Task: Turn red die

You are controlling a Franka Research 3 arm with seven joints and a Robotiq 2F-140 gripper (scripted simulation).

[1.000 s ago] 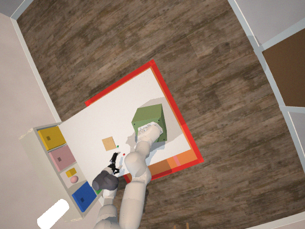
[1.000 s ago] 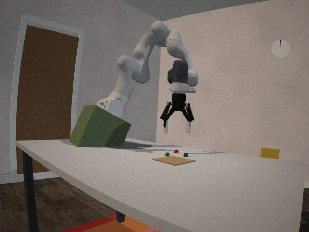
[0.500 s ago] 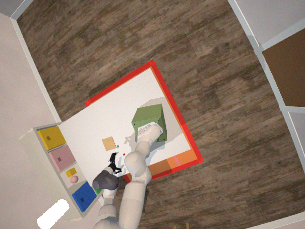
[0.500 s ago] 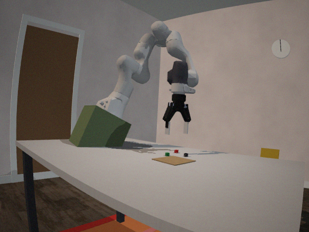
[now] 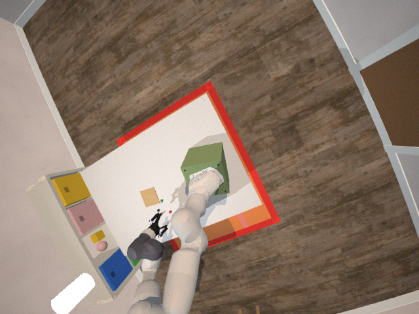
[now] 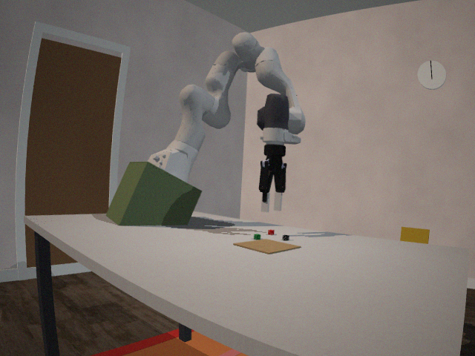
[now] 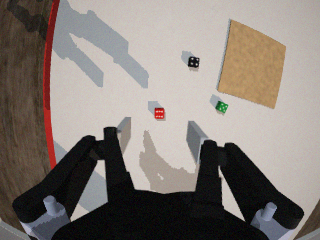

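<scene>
Now: hand 1 cm short of the red die and 10 cm above it. Round my hand: green die 1 cm ahead, 11 cm to the right, 10 cm below; then tan mat 9 cm ahead, 19 cm to the right, 11 cm below; then black die 9 cm ahead, 6 cm to the right, 10 cm below.
</scene>
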